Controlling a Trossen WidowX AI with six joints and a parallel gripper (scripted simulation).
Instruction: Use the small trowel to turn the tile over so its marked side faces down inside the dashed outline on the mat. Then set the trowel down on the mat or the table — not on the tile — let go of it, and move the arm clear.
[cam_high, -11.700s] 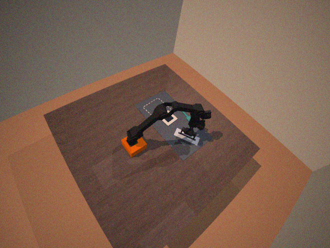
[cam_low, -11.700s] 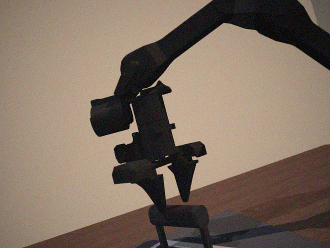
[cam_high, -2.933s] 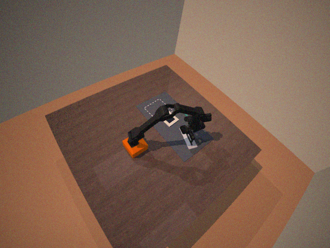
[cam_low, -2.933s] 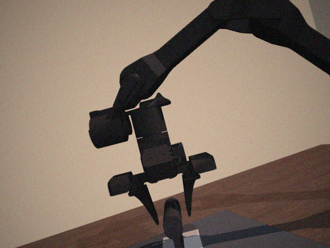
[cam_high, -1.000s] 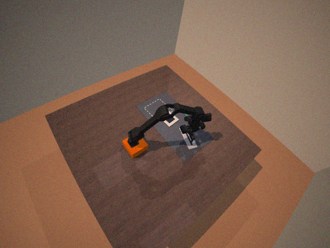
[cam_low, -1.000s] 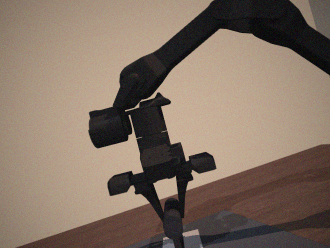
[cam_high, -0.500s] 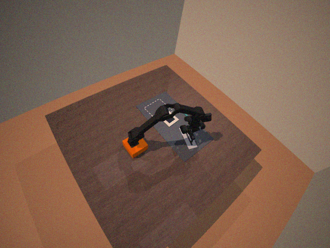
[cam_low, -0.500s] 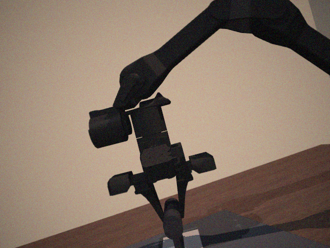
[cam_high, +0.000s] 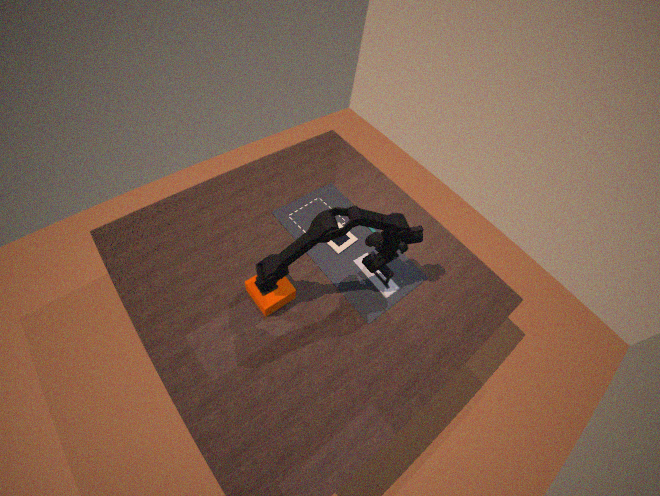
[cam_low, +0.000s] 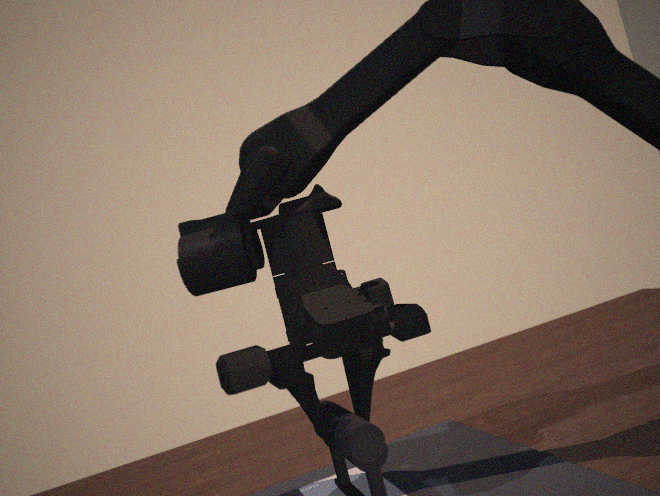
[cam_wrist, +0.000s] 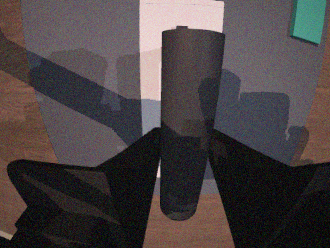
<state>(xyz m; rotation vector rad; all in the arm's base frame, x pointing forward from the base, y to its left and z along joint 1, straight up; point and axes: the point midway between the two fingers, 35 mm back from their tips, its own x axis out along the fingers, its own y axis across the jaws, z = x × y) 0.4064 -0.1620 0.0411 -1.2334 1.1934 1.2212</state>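
The trowel is 2 cm to the left of my gripper tip and 3 cm below it. The rest, counted from my gripper tip: slim teal tool 13 cm ahead, 17 cm to the left, 6 cm below; then grey mat 1 cm behind, 18 cm to the left, 8 cm below; then cream tile 2 cm behind, 22 cm to the left, 6 cm below.
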